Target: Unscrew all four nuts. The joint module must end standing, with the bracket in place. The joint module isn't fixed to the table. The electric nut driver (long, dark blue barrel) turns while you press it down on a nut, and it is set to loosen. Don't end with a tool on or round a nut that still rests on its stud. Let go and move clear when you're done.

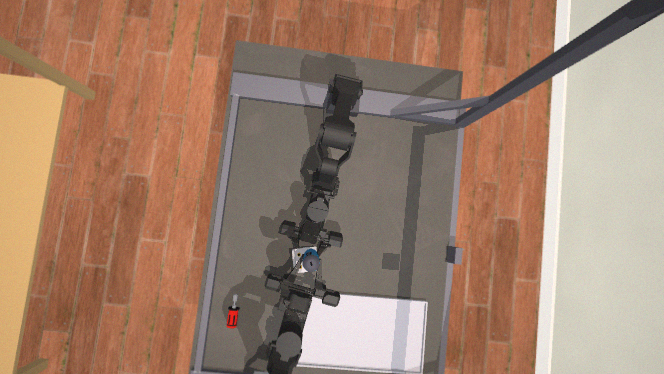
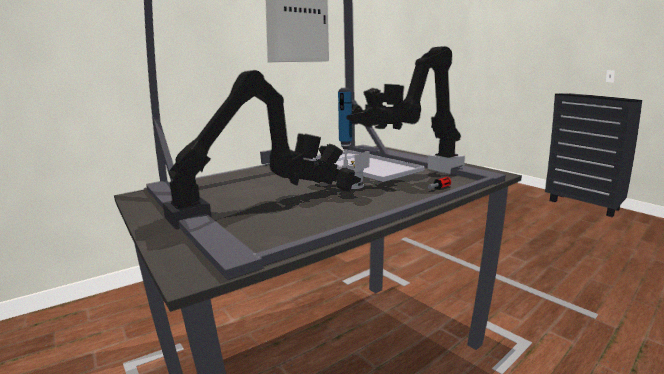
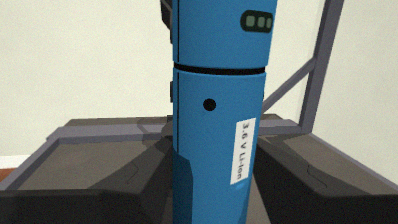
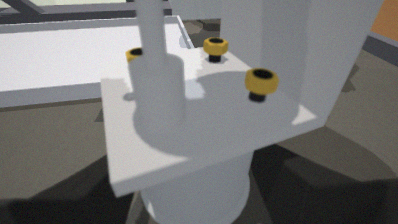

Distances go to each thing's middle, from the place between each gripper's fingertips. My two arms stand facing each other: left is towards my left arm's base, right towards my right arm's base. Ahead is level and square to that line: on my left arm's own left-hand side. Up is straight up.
My right gripper is now 40 mm below the white bracket [image 4: 312,55] and 30 mm to the right of it. Round my right hand: white tray [image 2: 381,166] (210 mm to the left, 210 mm behind, 30 mm below).
My left gripper is now 150 mm above the white bracket and 10 mm short of it. The rest, counted from my left hand: white tray: 210 mm below, 200 mm behind, 180 mm to the left.
